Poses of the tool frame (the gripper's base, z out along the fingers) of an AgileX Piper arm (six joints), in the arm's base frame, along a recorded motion.
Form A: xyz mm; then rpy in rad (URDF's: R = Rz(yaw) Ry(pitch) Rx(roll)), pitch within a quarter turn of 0, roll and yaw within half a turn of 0.
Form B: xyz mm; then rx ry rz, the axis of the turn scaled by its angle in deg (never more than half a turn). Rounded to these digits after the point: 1 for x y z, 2 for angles.
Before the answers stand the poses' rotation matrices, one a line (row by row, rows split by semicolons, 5 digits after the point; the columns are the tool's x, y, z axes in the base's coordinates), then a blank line. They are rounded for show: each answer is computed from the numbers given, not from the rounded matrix.
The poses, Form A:
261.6 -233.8 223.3 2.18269 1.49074 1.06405
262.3 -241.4 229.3 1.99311 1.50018 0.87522
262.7 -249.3 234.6 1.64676 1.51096 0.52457
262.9 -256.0 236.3 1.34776 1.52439 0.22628
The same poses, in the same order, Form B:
0.03881 0.89823 0.43780; 0.06992 0.43461 -0.89790; -0.99680 0.06546 -0.04594
0.04522 0.89772 0.43824; 0.05417 0.43584 -0.89839; -0.99751 0.06436 -0.02892
0.05176 0.89951 0.43383; 0.02995 0.43282 -0.90098; -0.99821 0.05963 -0.00454
0.04521 0.89972 0.43412; 0.01041 0.43411 -0.90080; -0.99892 0.04524 0.01026

261.6 -233.8 223.3 53.61 79.83 -46.09
262.3 -241.4 229.3 53.00 79.05 -46.44
262.7 -249.3 234.6 52.26 77.91 -47.31
262.9 -256.0 236.3 51.26 77.65 -48.19

